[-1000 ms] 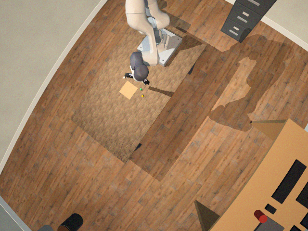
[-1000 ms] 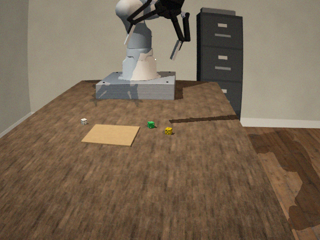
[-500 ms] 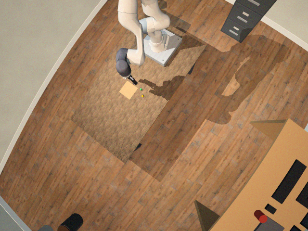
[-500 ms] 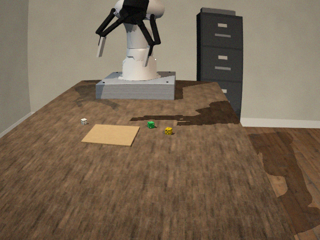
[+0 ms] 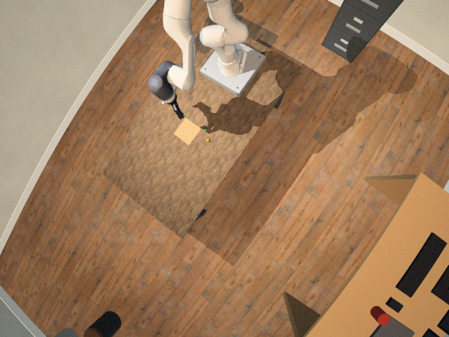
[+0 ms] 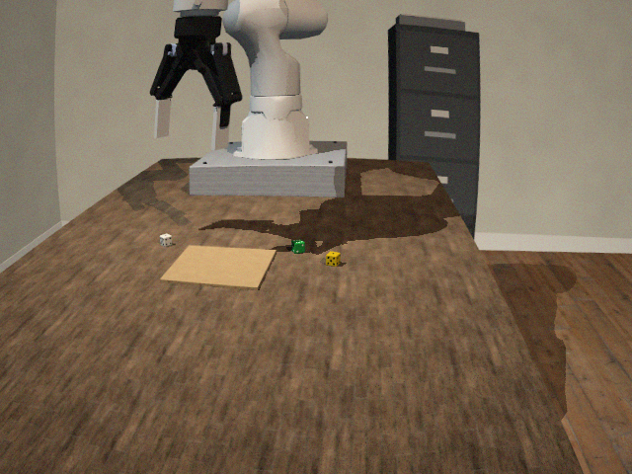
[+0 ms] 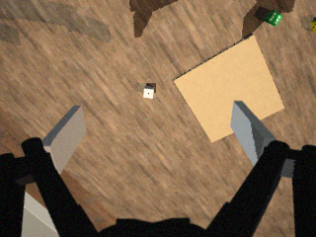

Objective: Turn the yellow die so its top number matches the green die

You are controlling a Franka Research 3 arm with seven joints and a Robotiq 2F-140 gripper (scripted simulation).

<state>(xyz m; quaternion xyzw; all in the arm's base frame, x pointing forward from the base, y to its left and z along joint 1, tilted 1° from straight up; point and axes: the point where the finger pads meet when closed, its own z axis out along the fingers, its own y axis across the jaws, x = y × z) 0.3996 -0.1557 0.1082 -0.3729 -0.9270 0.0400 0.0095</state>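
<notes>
Now: hand 4 cm to the left of the white die and 17 cm above it. From my hand the other things lie so: tan mat 10 cm ahead, 5 cm to the left, 17 cm below; then yellow die 11 cm ahead, 21 cm to the left, 17 cm below; then green die 5 cm ahead, 17 cm to the left, 17 cm below.
</notes>
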